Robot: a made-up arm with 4 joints. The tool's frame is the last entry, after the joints.
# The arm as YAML. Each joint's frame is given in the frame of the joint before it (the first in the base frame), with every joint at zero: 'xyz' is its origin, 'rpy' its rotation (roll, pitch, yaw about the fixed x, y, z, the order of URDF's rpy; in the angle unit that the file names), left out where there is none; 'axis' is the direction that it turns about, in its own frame. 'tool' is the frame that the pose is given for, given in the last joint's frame.
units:
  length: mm
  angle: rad
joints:
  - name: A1
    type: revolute
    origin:
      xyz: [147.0, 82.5, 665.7]
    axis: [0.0, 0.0, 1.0]
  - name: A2
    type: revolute
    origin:
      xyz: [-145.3, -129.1, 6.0]
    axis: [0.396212, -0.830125, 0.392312]
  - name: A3
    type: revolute
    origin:
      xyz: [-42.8, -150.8, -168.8]
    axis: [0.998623, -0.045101, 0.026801]
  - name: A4
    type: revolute
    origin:
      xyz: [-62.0, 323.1, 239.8]
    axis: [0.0, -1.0, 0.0]
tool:
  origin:
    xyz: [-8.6, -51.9, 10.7]
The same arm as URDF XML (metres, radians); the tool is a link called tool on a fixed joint. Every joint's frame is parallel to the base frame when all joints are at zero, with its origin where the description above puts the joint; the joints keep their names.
<robot name="arm">
  <joint name="A1" type="continuous">
    <parent link="base_link"/>
    <child link="link1"/>
    <origin xyz="0.1470 0.0825 0.6657"/>
    <axis xyz="0 0 1"/>
  </joint>
  <joint name="A2" type="continuous">
    <parent link="link1"/>
    <child link="link2"/>
    <origin xyz="-0.1453 -0.1291 0.0060"/>
    <axis xyz="0.396212 -0.830125 0.392312"/>
  </joint>
  <joint name="A3" type="continuous">
    <parent link="link2"/>
    <child link="link3"/>
    <origin xyz="-0.0428 -0.1508 -0.1688"/>
    <axis xyz="0.998623 -0.045101 0.026801"/>
  </joint>
  <joint name="A4" type="continuous">
    <parent link="link3"/>
    <child link="link4"/>
    <origin xyz="-0.0620 0.3231 0.2398"/>
    <axis xyz="0 -1 0"/>
  </joint>
  <joint name="tool_fixed" type="fixed">
    <parent link="link4"/>
    <child link="tool"/>
    <origin xyz="-0.0086 -0.0519 0.0107"/>
  </joint>
  <link name="base_link"/>
  <link name="link1"/>
  <link name="link2"/>
  <link name="link3"/>
  <link name="link4"/>
  <link name="tool"/>
</robot>

